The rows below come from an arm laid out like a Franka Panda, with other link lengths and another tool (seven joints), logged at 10 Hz.
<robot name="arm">
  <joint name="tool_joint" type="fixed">
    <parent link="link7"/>
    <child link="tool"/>
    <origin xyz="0 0.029 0.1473" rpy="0.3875 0 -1.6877"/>
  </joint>
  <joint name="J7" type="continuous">
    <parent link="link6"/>
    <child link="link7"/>
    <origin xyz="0 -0.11 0" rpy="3.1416 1.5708 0"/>
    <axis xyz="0 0 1"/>
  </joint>
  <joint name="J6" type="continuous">
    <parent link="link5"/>
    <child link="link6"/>
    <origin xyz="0 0 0" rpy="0 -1.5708 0"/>
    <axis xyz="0 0 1"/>
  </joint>
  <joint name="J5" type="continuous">
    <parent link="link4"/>
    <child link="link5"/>
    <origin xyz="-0.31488 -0.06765 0" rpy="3.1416 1.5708 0"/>
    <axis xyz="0 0 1"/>
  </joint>
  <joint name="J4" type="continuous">
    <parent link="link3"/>
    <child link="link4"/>
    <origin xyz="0 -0.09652 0" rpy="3.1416 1.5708 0"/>
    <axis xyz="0 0 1"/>
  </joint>
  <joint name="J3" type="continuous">
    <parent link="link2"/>
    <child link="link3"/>
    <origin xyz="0.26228 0 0" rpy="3.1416 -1.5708 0"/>
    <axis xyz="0 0 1"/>
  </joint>
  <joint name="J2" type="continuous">
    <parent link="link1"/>
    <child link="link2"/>
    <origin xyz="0 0 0" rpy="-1.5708 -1.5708 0"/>
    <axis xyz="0 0 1"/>
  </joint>
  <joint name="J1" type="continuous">
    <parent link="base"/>
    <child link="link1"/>
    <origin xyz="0 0 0.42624"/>
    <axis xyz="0 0 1"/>
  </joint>
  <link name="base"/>
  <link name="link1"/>
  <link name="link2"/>
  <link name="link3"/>
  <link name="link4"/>
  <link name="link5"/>
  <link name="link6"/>
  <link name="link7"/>
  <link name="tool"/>
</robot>
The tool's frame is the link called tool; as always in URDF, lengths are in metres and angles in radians. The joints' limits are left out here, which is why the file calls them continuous.
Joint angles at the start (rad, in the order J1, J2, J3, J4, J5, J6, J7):
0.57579 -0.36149 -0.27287 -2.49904 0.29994 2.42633 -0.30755
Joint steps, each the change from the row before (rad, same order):
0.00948 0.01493 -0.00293 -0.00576 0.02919 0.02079 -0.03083
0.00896 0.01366 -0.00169 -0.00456 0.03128 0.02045 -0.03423
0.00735 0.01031 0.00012 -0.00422 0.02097 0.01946 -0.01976
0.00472 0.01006 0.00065 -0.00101 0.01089 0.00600 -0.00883
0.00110 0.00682 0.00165 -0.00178 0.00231 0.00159 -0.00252
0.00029 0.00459 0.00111 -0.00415 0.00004 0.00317 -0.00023
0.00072 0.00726 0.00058 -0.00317 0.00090 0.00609 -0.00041
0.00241 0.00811 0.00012 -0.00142 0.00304 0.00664 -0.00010
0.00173 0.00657 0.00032 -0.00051 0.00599 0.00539 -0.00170
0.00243 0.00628 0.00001 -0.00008 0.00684 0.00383 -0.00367
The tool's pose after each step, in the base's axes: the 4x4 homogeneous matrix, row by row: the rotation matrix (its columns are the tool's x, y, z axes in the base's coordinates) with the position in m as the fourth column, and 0 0 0 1 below. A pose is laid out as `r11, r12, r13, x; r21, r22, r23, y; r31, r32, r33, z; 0, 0, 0, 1`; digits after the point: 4 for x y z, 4 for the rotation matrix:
-0.8233, -0.4277, 0.3732, 0.4519; -0.4479, 0.8934, 0.0355, 0.1526; -0.3486, -0.1379, -0.9271, 0.4820; 0, 0, 0, 1
-0.8150, -0.4390, 0.3782, 0.4526; -0.4552, 0.8889, 0.0510, 0.1557; -0.3586, -0.1306, -0.9243, 0.4770; 0, 0, 0, 1
-0.8098, -0.4436, 0.3839, 0.4531; -0.4578, 0.8871, 0.0595, 0.1583; -0.3669, -0.1275, -0.9215, 0.4735; 0, 0, 0, 1
-0.8090, -0.4482, 0.3803, 0.4531; -0.4613, 0.8851, 0.0619, 0.1606; -0.3643, -0.1253, -0.9228, 0.4694; 0, 0, 0, 1
-0.8095, -0.4516, 0.3752, 0.4526; -0.4650, 0.8833, 0.0599, 0.1619; -0.3585, -0.1260, -0.9250, 0.4657; 0, 0, 0, 1
-0.8108, -0.4528, 0.3710, 0.4519; -0.4670, 0.8825, 0.0564, 0.1622; -0.3529, -0.1276, -0.9269, 0.4622; 0, 0, 0, 1
-0.8124, -0.4524, 0.3680, 0.4519; -0.4678, 0.8823, 0.0520, 0.1625; -0.3482, -0.1299, -0.9284, 0.4583; 0, 0, 0, 1
-0.8141, -0.4513, 0.3655, 0.4522; -0.4673, 0.8827, 0.0492, 0.1633; -0.3449, -0.1308, -0.9295, 0.4549; 0, 0, 0, 1
-0.8158, -0.4497, 0.3638, 0.4525; -0.4654, 0.8838, 0.0487, 0.1639; -0.3434, -0.1296, -0.9302, 0.4525; 0, 0, 0, 1
-0.8166, -0.4500, 0.3615, 0.4527; -0.4651, 0.8839, 0.0495, 0.1648; -0.3418, -0.1277, -0.9310, 0.4501; 0, 0, 0, 1

